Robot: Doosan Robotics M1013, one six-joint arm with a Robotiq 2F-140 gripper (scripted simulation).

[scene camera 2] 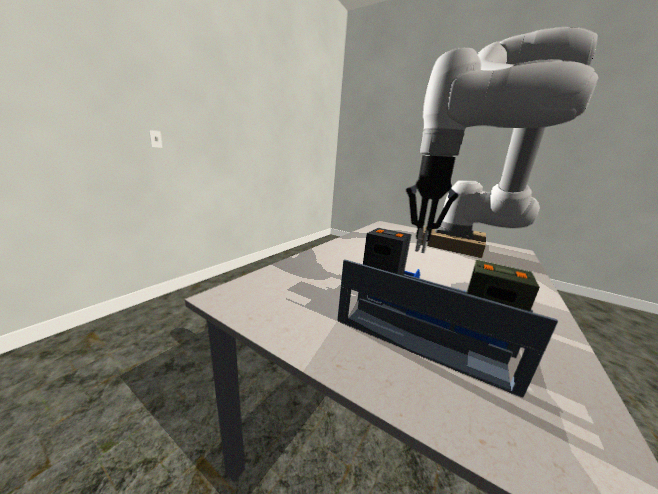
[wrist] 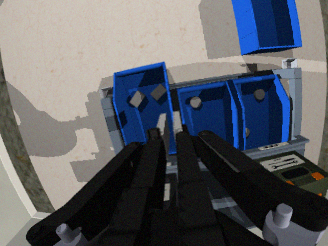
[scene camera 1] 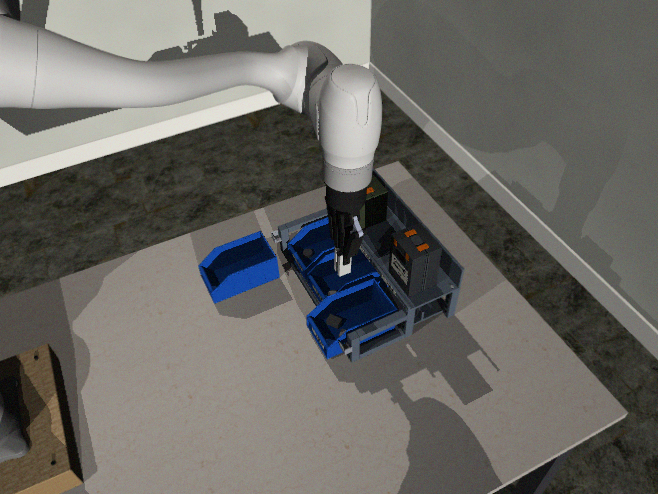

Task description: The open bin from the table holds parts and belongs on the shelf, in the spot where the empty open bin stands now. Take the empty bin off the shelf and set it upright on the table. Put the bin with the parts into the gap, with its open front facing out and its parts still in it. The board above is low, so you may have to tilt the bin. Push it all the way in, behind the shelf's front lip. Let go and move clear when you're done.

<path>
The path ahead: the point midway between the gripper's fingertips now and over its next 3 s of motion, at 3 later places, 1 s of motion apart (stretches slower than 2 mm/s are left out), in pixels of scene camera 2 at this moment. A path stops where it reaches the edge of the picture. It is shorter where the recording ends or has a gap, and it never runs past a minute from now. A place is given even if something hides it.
My gripper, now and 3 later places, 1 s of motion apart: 420, 250; 411, 246; 410, 251; 406, 272
</path>
